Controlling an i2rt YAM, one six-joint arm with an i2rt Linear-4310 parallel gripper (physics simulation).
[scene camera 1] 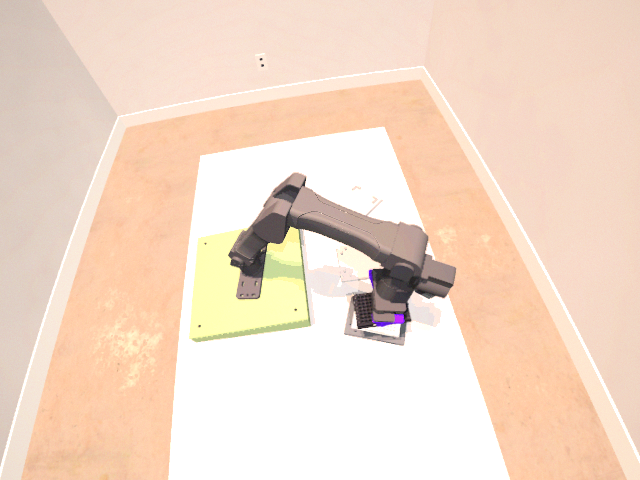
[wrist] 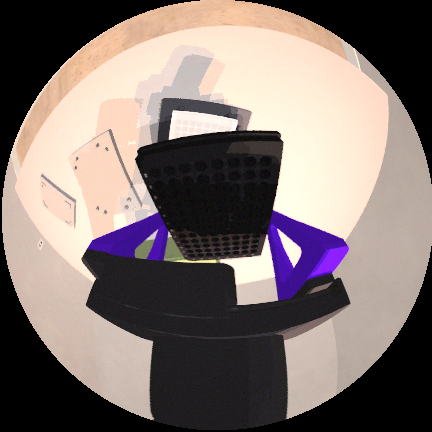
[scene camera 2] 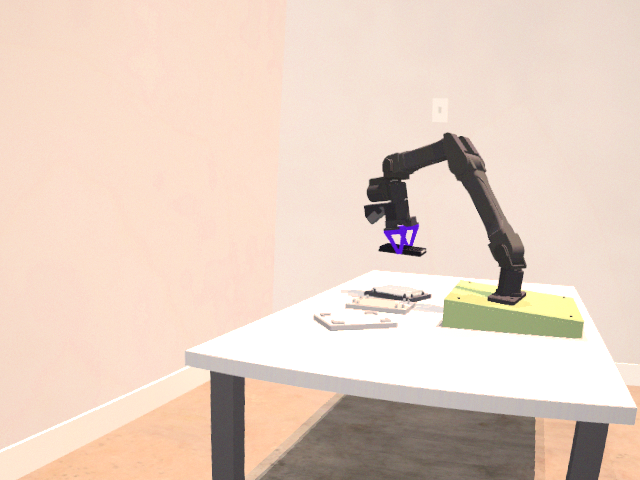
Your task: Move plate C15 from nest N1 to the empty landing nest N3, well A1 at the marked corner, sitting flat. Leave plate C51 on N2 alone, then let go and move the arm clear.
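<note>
A black well plate (scene camera 1: pixel 364 310) (scene camera 2: pixel 416 251) (wrist: pixel 220 200) is held roughly level, well above the table. My gripper (scene camera 1: pixel 388 297) (scene camera 2: pixel 404 248) (wrist: pixel 217 214) is shut on it, with purple fingers at opposite sides. Below it, a white plate (scene camera 1: pixel 377 329) (scene camera 2: pixel 395 290) (wrist: pixel 202 125) sits in a dark grey nest (scene camera 1: pixel 374 338) (scene camera 2: pixel 423 296) (wrist: pixel 165 120). Beside that is a pale nest with small posts (scene camera 1: pixel 354 263) (scene camera 2: pixel 379 305) (wrist: pixel 100 175); another pale nest with corner brackets (scene camera 2: pixel 356 324) (wrist: pixel 59 204) lies beyond. Plate and nest labels and well A1 cannot be read.
The arm stands on a yellow-green block (scene camera 1: pixel 248 320) (scene camera 2: pixel 491 317) on the white table (scene camera 1: pixel 310 403) (scene camera 2: pixel 310 356). In scene camera 1, the arm's links pass over the pale nests and partly hide them. Walls stand beyond the table.
</note>
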